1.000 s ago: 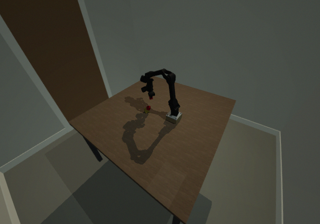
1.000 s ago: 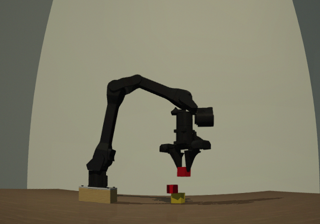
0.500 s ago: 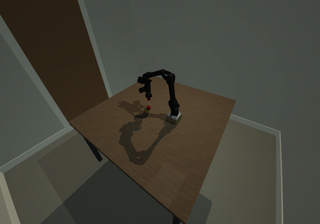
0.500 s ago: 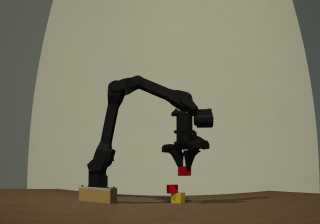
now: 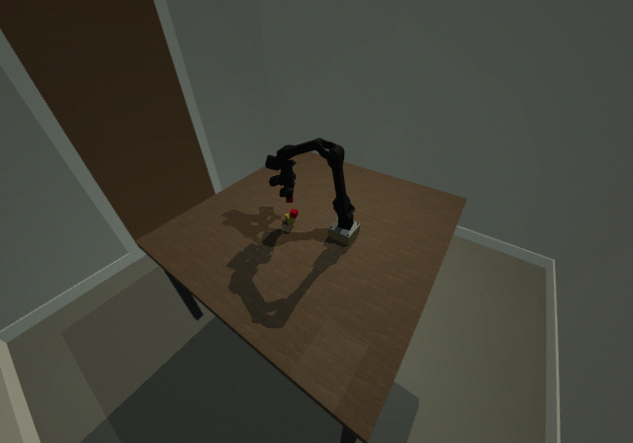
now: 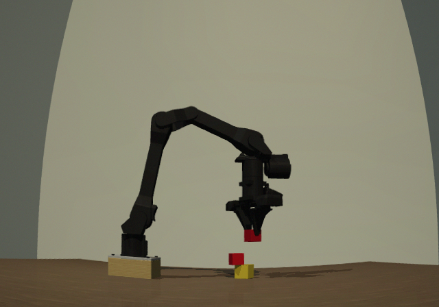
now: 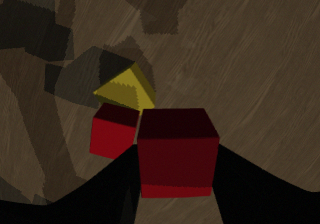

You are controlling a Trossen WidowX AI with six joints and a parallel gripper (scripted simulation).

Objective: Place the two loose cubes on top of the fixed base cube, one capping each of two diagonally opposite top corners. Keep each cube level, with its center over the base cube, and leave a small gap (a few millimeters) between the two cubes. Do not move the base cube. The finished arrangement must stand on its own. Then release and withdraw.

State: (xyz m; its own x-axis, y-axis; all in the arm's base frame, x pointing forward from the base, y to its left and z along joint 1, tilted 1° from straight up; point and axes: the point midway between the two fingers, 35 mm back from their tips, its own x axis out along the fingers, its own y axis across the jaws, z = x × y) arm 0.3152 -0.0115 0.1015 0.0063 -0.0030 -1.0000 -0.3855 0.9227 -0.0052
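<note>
Right now the red cube is 70 mm below my gripper tip, 40 mm behind it and 30 mm to the left of it. The rest, counted from my gripper tip: yellow base cube 100 mm below, 40 mm to the left, 10 mm behind.
</note>
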